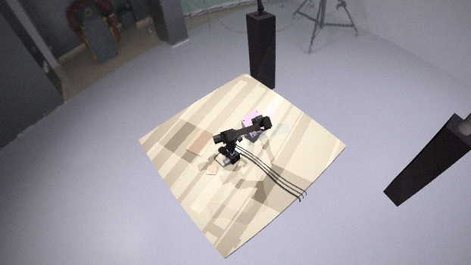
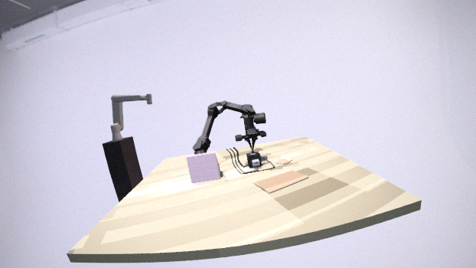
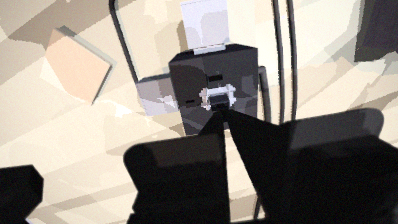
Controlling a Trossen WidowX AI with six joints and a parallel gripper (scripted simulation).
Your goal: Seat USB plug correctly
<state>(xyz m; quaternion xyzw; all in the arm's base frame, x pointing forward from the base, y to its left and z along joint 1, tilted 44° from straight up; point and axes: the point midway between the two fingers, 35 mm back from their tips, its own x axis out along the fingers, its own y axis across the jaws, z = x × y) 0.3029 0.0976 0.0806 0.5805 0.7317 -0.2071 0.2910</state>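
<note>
Now: the silver USB plug 2 cm below my gripper tip.
</note>
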